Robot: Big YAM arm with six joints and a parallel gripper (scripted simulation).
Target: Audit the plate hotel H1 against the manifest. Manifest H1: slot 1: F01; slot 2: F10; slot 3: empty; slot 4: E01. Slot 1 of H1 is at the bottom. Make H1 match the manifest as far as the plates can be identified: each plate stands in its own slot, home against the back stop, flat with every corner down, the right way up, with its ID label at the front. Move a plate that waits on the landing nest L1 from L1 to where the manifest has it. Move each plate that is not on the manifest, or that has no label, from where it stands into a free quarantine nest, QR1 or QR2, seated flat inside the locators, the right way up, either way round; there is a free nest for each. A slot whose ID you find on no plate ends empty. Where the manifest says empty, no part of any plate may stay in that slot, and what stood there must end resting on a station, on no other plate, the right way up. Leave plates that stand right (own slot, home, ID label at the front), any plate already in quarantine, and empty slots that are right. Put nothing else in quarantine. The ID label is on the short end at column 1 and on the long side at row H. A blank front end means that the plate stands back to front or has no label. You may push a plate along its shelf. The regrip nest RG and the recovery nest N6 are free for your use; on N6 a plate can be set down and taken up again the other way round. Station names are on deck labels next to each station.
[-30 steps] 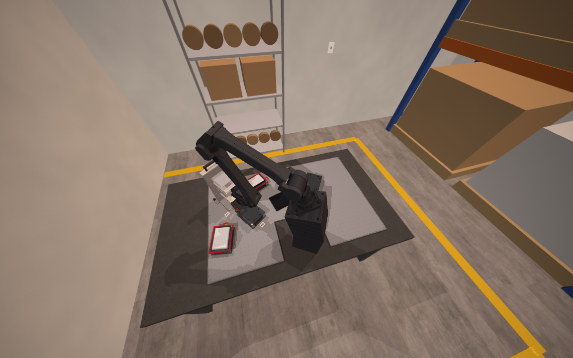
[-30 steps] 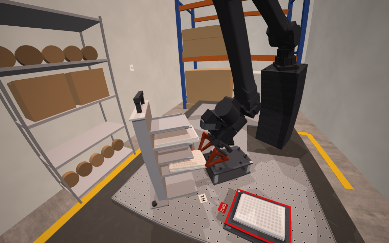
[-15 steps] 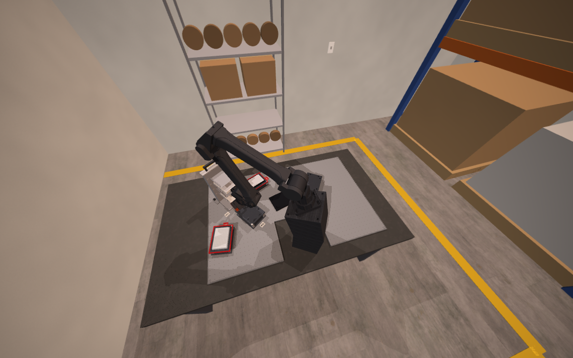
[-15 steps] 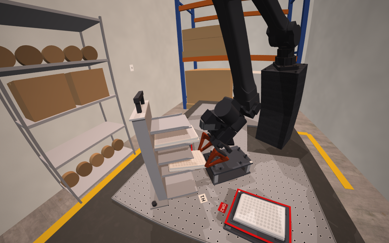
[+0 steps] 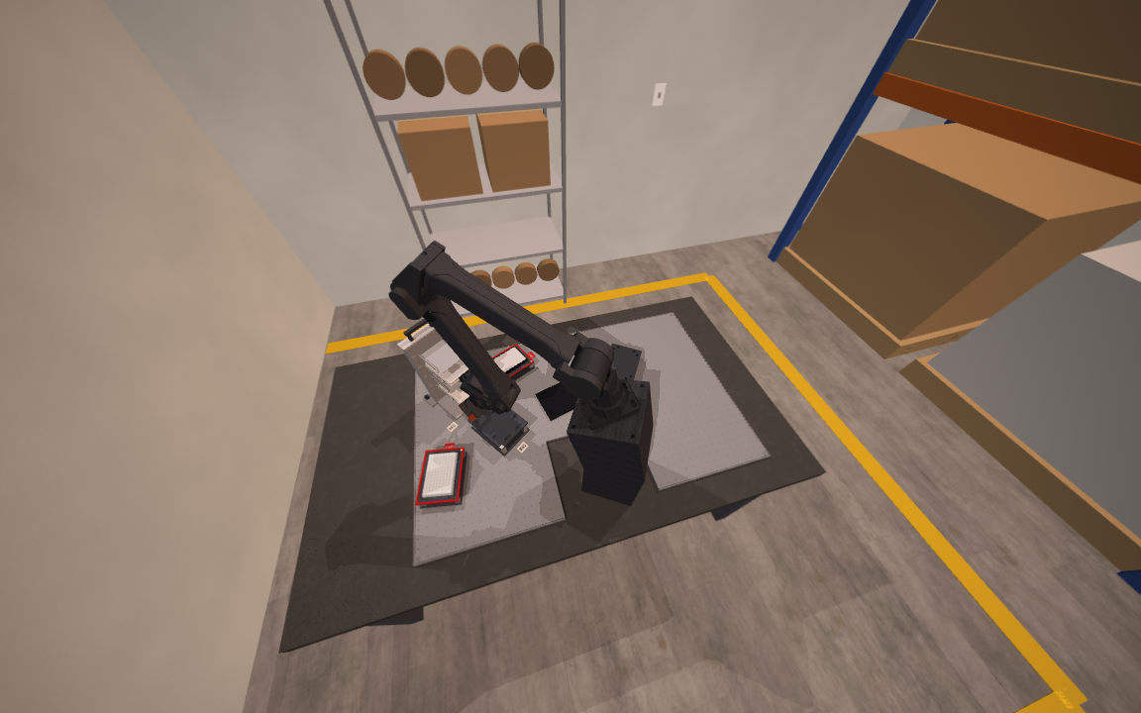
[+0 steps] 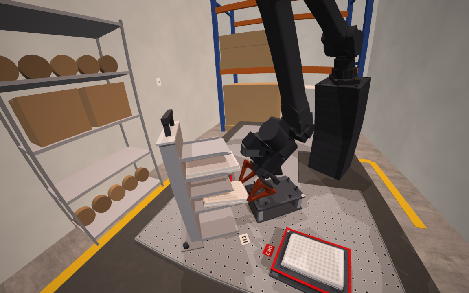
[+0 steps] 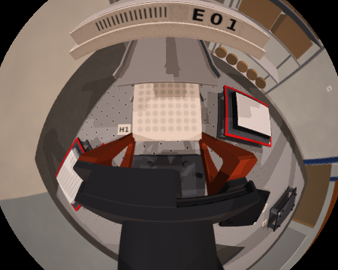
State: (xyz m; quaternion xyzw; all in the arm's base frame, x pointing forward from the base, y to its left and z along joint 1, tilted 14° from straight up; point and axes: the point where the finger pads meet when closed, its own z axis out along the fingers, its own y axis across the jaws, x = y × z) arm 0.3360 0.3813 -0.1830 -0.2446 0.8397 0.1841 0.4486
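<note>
The dark regrip nest lies 8 cm behind my hand, 6 cm to the right of it and 4 cm below it. Round my hand: quarantine nest QR1: 17 cm ahead, 13 cm to the right, 6 cm below; then H1 deck label: 10 cm to the left, 10 cm below, 3 cm behind; then plate hotel H1: 14 cm ahead, 10 cm to the left, 6 cm above.
</note>
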